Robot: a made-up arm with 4 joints.
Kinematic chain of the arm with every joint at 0, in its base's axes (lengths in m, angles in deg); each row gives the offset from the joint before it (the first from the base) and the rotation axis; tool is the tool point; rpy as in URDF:
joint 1: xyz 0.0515 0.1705 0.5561 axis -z
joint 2: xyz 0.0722 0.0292 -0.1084 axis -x
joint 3: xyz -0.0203 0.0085 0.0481 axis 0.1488 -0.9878 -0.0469
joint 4: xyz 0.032 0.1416 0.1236 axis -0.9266 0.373 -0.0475
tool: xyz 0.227 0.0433 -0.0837 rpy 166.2 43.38 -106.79
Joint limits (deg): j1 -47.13..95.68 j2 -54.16..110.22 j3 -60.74..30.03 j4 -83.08..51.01
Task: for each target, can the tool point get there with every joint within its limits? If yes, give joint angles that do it. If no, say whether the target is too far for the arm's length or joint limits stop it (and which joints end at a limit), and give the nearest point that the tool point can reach.
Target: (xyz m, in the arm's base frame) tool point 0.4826 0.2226 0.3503
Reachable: yes | joints 27.40 33.98 -33.68 -54.73
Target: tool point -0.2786 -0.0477 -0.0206
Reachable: no: too far | nearest point -0.1027 -0.0684 0.2262 | short by 0.304 m
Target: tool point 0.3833 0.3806 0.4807
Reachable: yes | joints 7.20 -21.64 -33.47 -13.95
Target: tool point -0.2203 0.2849 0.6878
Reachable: no: joint limits stop it (at a limit: joint 1, joint 3, joint 4) | nearest point -0.0957 0.5015 0.7421 | short by 0.256 m
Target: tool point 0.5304 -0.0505 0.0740
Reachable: no: too far | nearest point 0.4036 0.0080 0.1802 | short by 0.175 m
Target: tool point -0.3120 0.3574 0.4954
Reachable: no: joint limits stop it (at a limit: joint 1, joint 3, joint 4) | nearest point -0.1805 0.5801 0.5026 | short by 0.259 m
